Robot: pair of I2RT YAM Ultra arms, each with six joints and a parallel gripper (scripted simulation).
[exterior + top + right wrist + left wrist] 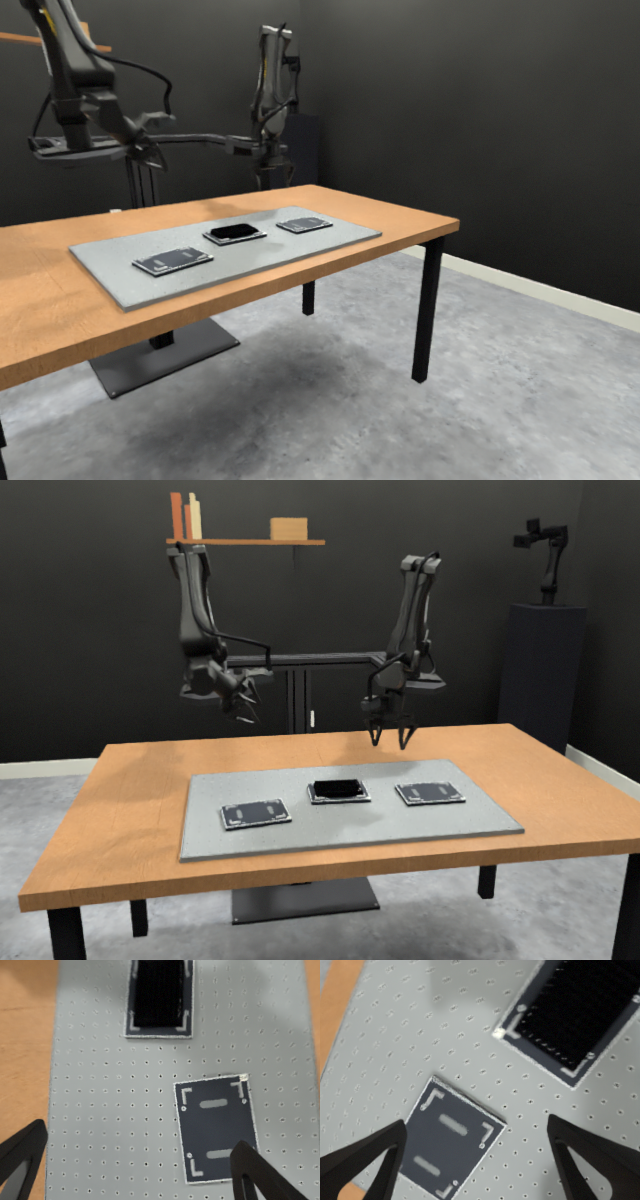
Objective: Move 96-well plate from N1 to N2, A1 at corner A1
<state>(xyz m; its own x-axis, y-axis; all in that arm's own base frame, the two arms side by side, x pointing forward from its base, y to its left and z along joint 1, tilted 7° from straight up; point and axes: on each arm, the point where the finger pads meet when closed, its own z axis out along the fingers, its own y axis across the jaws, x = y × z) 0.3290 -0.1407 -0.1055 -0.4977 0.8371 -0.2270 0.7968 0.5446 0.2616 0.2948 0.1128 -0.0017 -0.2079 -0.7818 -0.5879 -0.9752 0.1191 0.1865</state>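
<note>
Now: right hand 230 mm above the black 96-well plate, 220 mm to the right of it and 20 mm past it. From my right hand the other things lie so: plate nest 250 mm below, 220 mm to the left, 20 mm behind.
</note>
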